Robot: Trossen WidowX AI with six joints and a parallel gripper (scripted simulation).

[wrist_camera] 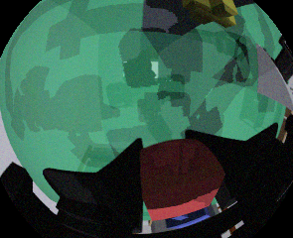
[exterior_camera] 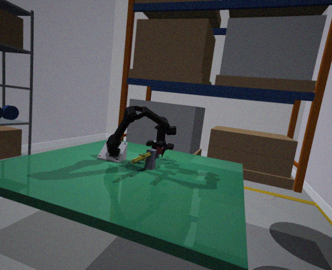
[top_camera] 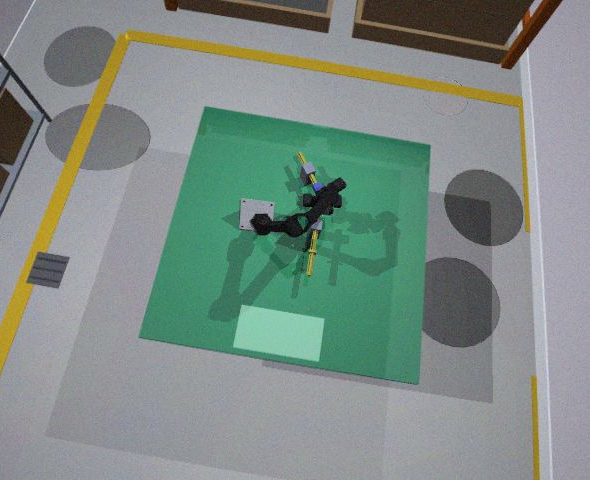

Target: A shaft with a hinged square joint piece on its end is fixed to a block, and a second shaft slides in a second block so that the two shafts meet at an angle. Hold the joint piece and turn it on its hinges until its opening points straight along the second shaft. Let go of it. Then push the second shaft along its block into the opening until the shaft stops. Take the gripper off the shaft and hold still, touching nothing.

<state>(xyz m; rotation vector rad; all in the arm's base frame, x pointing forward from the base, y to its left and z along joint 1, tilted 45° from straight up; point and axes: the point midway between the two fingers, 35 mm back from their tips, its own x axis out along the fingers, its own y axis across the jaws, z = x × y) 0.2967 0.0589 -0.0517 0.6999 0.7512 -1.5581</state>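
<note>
Right now my gripper tip is 10 mm to the right of the red square joint piece and 40 mm below it.
</note>
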